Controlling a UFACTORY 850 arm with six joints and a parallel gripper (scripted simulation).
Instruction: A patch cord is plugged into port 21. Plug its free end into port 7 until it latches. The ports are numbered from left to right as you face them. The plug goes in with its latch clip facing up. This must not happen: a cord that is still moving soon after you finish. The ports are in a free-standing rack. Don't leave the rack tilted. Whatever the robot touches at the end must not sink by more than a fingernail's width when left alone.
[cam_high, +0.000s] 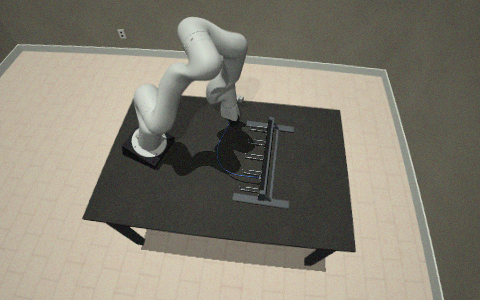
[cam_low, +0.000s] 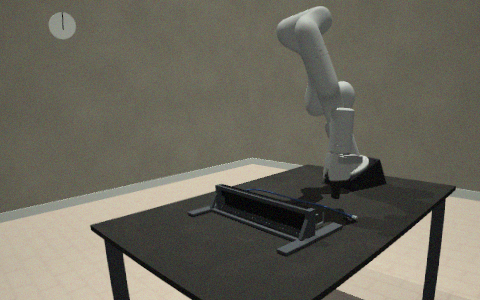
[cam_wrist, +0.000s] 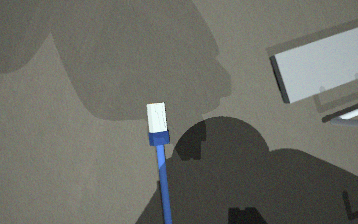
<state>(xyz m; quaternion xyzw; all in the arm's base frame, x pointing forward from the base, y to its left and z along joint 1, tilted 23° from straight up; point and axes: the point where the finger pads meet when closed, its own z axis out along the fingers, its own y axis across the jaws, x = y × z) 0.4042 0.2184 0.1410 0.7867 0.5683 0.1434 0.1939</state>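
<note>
Now: hand 8 cm above the plug, 7 cm to the right of it and 2 cm past it.
</note>
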